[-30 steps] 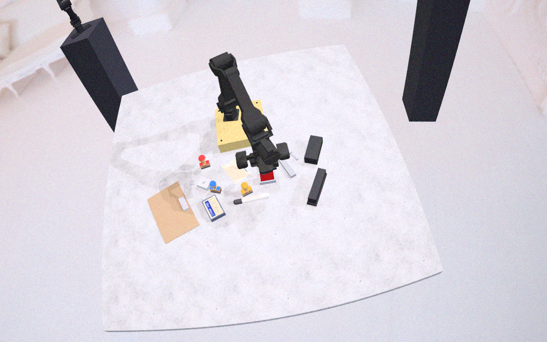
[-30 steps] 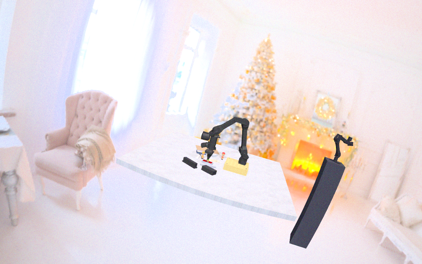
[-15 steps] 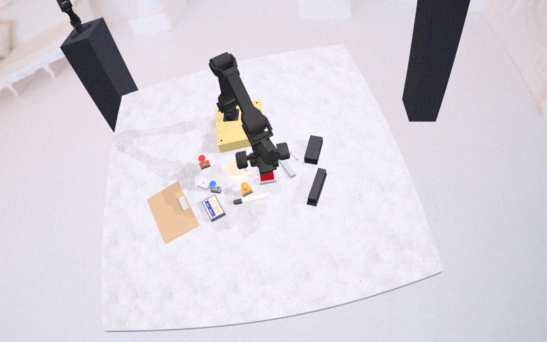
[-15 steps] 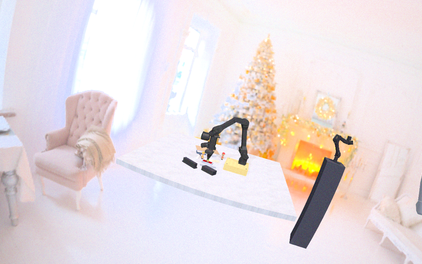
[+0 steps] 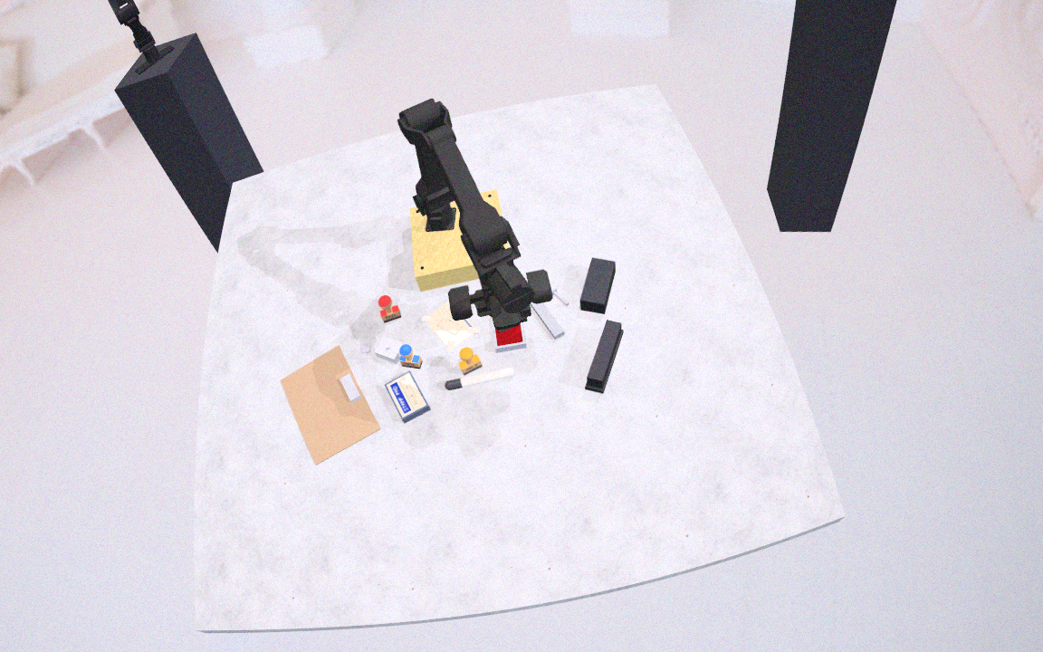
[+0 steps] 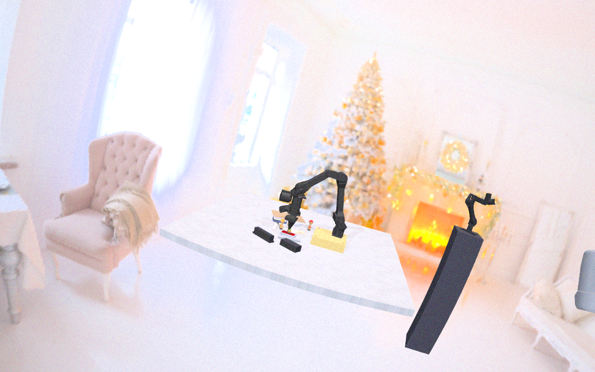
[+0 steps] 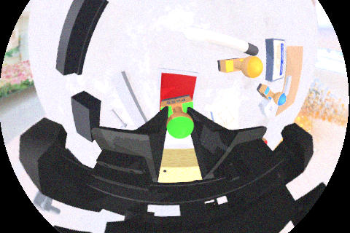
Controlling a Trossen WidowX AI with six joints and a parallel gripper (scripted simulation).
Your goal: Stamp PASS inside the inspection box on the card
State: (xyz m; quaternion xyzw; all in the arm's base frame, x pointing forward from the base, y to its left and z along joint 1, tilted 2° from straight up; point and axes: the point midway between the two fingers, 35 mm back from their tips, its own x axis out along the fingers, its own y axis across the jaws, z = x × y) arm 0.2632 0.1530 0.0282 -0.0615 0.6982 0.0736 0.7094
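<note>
My gripper tip is 40 mm above the red ink pad. The rest, counted from my gripper tip: orange-knobbed stamp: 80 mm ahead, 70 mm to the right, 20 mm below; then grey ruler: 70 mm to the left, 40 mm below, 40 mm behind; then green-knobbed stamp: right at my gripper tip.
</note>
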